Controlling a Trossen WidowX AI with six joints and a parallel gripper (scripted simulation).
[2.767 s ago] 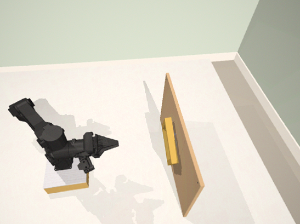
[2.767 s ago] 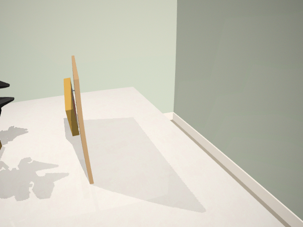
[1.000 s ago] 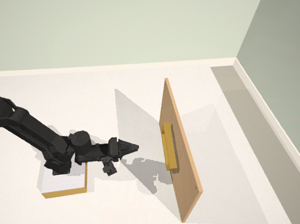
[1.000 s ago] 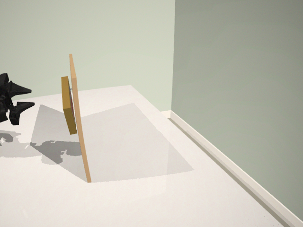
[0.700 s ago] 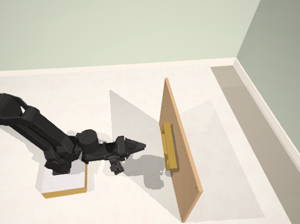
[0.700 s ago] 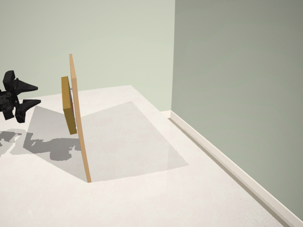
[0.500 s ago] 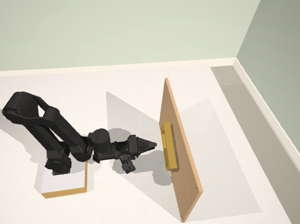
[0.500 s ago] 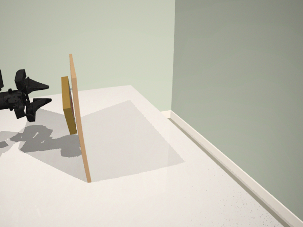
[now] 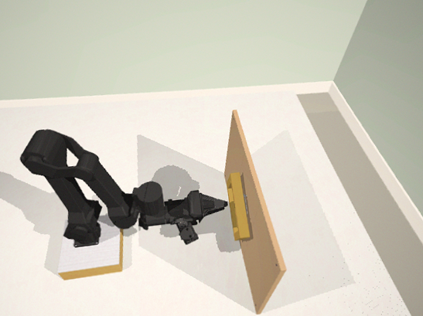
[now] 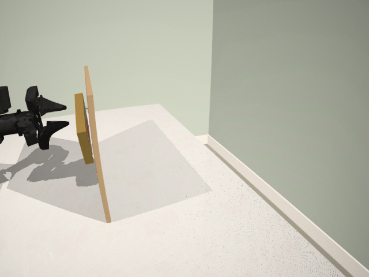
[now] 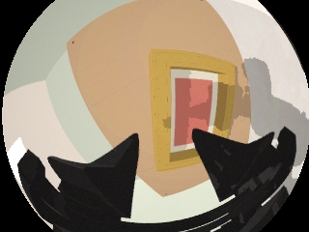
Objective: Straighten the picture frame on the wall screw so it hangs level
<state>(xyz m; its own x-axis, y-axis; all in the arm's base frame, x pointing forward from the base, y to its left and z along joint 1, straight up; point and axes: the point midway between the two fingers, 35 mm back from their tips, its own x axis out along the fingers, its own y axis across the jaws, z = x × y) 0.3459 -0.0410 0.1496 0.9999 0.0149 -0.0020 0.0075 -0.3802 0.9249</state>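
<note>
My gripper tip is now 5 cm short of the yellow picture frame, 2 cm to the right of it and 5 cm above it. Round my gripper tip: wall board (6 cm ahead, 2 cm to the left, 5 cm below).
</note>
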